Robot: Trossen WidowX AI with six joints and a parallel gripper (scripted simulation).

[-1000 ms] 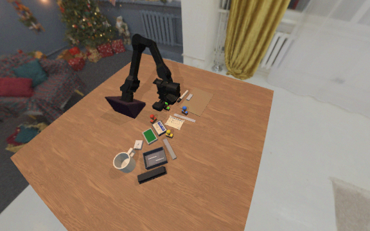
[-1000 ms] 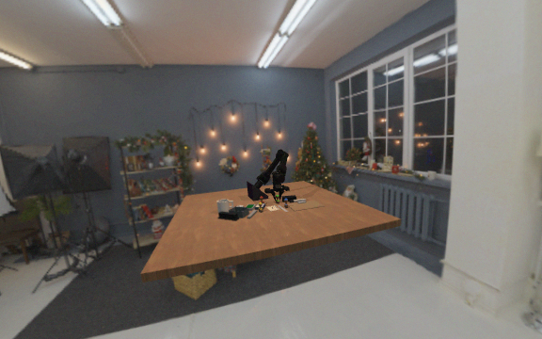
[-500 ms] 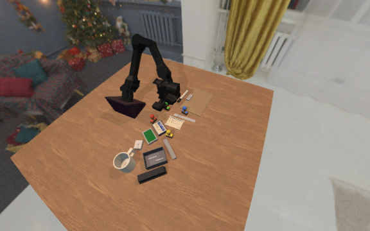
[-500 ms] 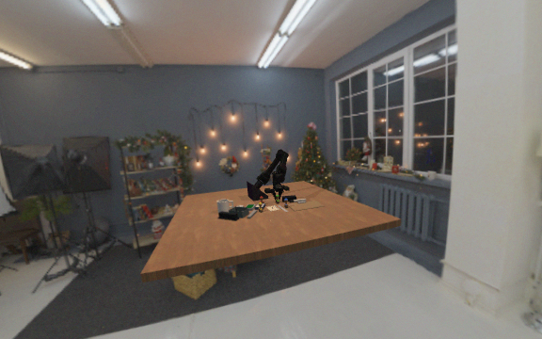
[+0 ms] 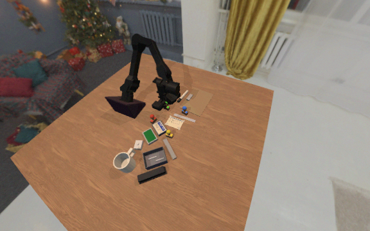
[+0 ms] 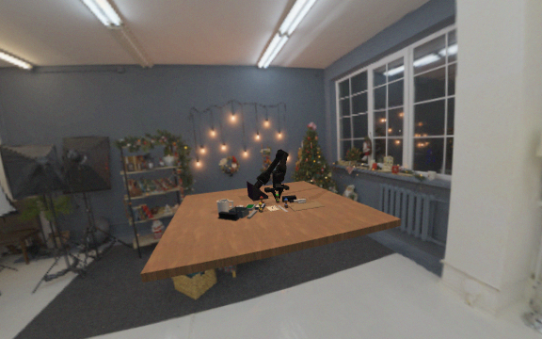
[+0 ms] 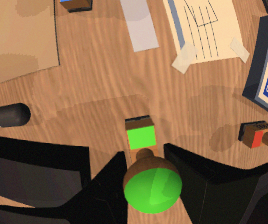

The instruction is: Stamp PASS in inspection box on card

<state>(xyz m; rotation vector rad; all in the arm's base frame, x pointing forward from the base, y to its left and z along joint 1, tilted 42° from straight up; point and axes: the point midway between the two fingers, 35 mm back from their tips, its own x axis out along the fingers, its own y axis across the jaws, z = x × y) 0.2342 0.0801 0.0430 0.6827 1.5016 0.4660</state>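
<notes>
My gripper tip is 22 cm to the left of the green ink pad and 2 cm above it. The rest, counted from my gripper tip: red stamp (4 cm behind, 12 cm to the right, 1 cm below); then green-knobbed PASS stamp (right at my gripper tip); then blue-knobbed stamp (13 cm ahead, 1 cm to the left, 1 cm below).
</notes>
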